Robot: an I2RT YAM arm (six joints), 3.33 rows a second.
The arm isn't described. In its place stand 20 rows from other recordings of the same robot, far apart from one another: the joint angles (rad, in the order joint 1, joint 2, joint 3, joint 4, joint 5, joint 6), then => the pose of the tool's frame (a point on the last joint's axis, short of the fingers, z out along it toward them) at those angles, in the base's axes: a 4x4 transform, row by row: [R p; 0 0 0 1], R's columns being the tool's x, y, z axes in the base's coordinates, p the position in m.
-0.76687, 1.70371, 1.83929, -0.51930, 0.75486, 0.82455 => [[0.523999 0.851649 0.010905 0.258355], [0.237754 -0.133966 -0.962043 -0.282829], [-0.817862 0.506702 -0.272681 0.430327], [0 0 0 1]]
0.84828, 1.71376, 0.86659, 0.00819, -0.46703, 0.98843 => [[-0.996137 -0.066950 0.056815 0.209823], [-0.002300 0.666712 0.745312 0.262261], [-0.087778 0.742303 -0.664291 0.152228], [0 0 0 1]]
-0.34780, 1.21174, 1.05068, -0.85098, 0.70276, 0.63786 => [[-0.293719 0.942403 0.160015 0.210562], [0.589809 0.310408 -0.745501 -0.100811], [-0.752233 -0.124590 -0.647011 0.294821], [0 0 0 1]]
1.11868, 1.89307, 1.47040, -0.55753, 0.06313, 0.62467 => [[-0.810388 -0.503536 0.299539 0.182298], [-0.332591 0.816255 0.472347 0.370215], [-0.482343 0.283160 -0.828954 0.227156], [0 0 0 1]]
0.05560, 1.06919, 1.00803, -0.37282, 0.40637, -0.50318 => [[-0.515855 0.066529 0.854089 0.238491], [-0.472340 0.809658 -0.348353 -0.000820], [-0.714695 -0.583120 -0.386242 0.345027], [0 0 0 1]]
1.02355, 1.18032, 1.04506, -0.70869, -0.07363, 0.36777 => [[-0.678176 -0.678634 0.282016 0.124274], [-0.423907 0.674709 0.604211 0.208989], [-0.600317 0.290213 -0.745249 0.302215], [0 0 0 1]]
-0.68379, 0.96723, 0.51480, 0.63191, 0.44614, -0.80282 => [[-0.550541 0.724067 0.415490 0.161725], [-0.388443 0.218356 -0.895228 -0.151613], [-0.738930 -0.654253 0.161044 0.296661], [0 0 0 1]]
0.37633, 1.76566, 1.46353, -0.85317, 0.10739, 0.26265 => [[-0.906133 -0.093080 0.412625 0.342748], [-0.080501 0.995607 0.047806 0.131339], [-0.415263 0.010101 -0.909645 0.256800], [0 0 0 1]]
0.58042, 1.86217, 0.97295, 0.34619, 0.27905, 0.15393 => [[-0.477590 -0.259809 0.839289 0.331041], [-0.136932 0.965614 0.220995 0.205361], [-0.867846 -0.009380 -0.496744 0.157991], [0 0 0 1]]
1.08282, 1.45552, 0.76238, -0.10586, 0.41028, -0.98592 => [[0.381099 -0.655330 0.652155 0.148886], [-0.912820 -0.154775 0.377894 0.250213], [-0.146708 -0.739315 -0.657183 0.188932], [0 0 0 1]]
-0.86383, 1.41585, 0.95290, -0.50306, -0.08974, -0.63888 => [[-0.860757 0.262732 0.435969 0.189165], [0.093248 0.923389 -0.372366 -0.216524], [-0.500402 -0.279864 -0.819313 0.228567], [0 0 0 1]]
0.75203, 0.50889, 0.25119, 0.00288, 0.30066, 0.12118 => [[-0.236312 -0.417679 0.877326 0.113948], [-0.062945 0.907582 0.415129 0.092151], [-0.969636 0.042877 -0.240764 0.210479], [0 0 0 1]]
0.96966, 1.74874, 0.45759, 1.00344, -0.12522, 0.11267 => [[-0.259081 -0.862308 0.435088 0.164225], [-0.180542 0.485765 0.855241 0.247325], [-0.948832 0.143025 -0.281535 0.123391], [0 0 0 1]]
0.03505, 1.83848, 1.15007, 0.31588, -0.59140, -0.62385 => [[0.024922 -0.657310 0.753208 0.412649], [-0.484375 0.651154 0.584277 0.034330], [-0.874506 -0.379396 -0.302156 0.221093], [0 0 0 1]]
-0.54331, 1.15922, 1.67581, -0.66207, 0.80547, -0.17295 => [[-0.288984 0.933124 0.213933 0.153989], [0.035255 0.233688 -0.971672 -0.122992], [-0.956685 -0.273256 -0.100429 0.514332], [0 0 0 1]]
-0.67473, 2.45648, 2.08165, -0.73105, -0.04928, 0.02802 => [[-0.680722 0.625999 0.380451 0.409886], [0.580400 0.777769 -0.241271 -0.325656], [-0.446938 0.056575 -0.892774 0.148758], [0 0 0 1]]
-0.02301, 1.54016, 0.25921, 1.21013, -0.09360, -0.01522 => [[-0.069664 -0.071366 0.995015 0.248612], [-0.013554 0.997413 0.070589 -0.002393], [-0.997478 -0.008568 -0.070451 0.152001], [0 0 0 1]]
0.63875, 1.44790, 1.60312, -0.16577, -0.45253, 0.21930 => [[-0.201274 -0.864108 0.461310 0.252787], [0.094229 0.451683 0.887188 0.207109], [-0.974992 0.222037 -0.009488 0.471546], [0 0 0 1]]
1.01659, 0.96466, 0.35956, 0.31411, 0.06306, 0.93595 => [[-0.747247 -0.362872 0.556728 0.112504], [0.319541 0.538353 0.779788 0.177517], [-0.582679 0.760592 -0.286330 0.209028], [0 0 0 1]]
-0.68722, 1.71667, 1.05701, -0.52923, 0.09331, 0.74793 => [[-0.078024 0.970593 0.227732 0.252629], [0.940039 0.147700 -0.307428 -0.211617], [-0.332023 0.190090 -0.923919 0.170402], [0 0 0 1]]
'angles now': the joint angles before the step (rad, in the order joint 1, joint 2, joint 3, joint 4, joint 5, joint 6). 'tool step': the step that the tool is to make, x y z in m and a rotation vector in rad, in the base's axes. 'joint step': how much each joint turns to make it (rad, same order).
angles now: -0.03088, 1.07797, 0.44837, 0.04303, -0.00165, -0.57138
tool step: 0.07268, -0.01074, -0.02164, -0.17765, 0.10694, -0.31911
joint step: 0.01564, 0.41940, 0.22220, 0.08224, 0.37575, 0.05754
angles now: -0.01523, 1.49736, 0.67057, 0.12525, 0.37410, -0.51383
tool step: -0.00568, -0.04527, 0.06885, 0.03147, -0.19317, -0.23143
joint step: -0.15180, -0.14653, 0.12273, -0.11574, 0.03639, 0.09343
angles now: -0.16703, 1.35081, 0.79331, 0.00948, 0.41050, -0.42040
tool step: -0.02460, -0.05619, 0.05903, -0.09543, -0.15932, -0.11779
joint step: -0.21758, -0.10470, 0.08346, 0.02528, -0.06894, -0.09247
